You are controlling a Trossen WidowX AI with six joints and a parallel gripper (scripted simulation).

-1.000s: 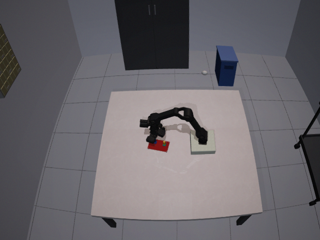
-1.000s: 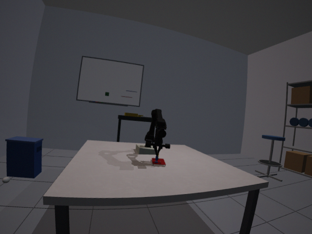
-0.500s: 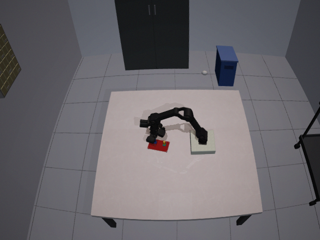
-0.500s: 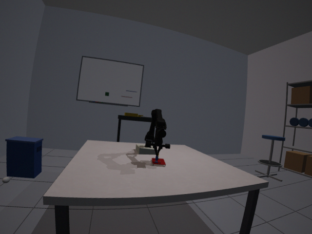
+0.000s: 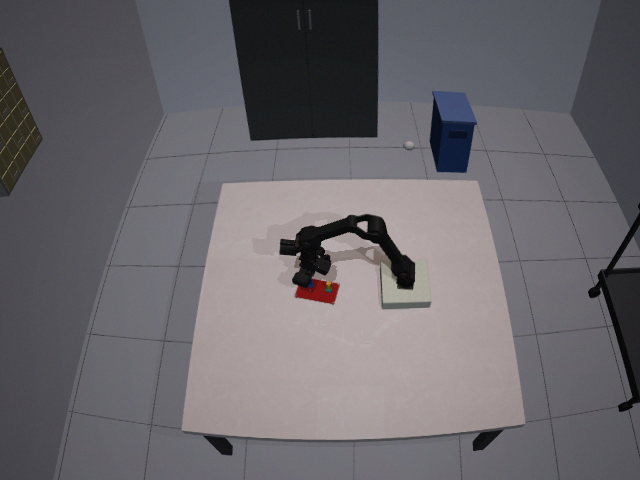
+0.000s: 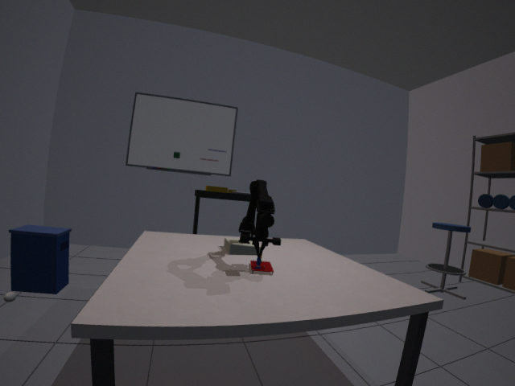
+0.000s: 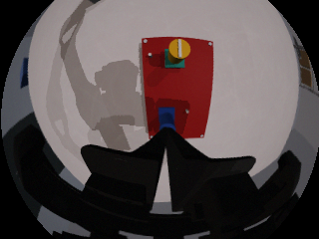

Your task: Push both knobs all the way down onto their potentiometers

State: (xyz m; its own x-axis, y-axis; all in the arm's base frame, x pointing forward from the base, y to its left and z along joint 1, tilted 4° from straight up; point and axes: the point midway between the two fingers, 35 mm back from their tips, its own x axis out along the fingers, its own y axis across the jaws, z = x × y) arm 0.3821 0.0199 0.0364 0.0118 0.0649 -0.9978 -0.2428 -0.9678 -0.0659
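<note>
My gripper tip is 20 mm above the blue knob. From my gripper tip the other things lie so: yellow knob: 80 mm behind, 20 mm to the left, 10 mm below.
</note>
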